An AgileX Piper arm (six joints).
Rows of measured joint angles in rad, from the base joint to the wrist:
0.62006 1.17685 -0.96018 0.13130 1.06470 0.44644
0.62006 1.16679 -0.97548 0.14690 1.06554 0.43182
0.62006 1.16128 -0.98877 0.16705 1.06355 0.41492
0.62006 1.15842 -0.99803 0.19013 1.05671 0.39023
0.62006 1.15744 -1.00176 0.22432 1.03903 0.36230
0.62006 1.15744 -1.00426 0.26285 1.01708 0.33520
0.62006 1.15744 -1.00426 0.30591 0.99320 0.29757
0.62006 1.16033 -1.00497 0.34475 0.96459 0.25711
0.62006 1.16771 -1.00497 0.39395 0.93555 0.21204
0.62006 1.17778 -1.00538 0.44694 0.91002 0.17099
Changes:
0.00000 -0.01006 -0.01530 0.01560 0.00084 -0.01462
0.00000 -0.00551 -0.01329 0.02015 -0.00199 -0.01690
0.00000 -0.00286 -0.00926 0.02308 -0.00684 -0.02469
0.00000 -0.00098 -0.00373 0.03419 -0.01768 -0.02793
0.00000 0.00000 -0.00250 0.03853 -0.02195 -0.02710
0.00000 0.00000 0.00000 0.04306 -0.02388 -0.03763
0.00000 0.00289 -0.00071 0.03884 -0.02861 -0.04046
0.00000 0.00738 0.00000 0.04920 -0.02904 -0.04507
0.00000 0.01007 -0.00041 0.05299 -0.02553 -0.04105

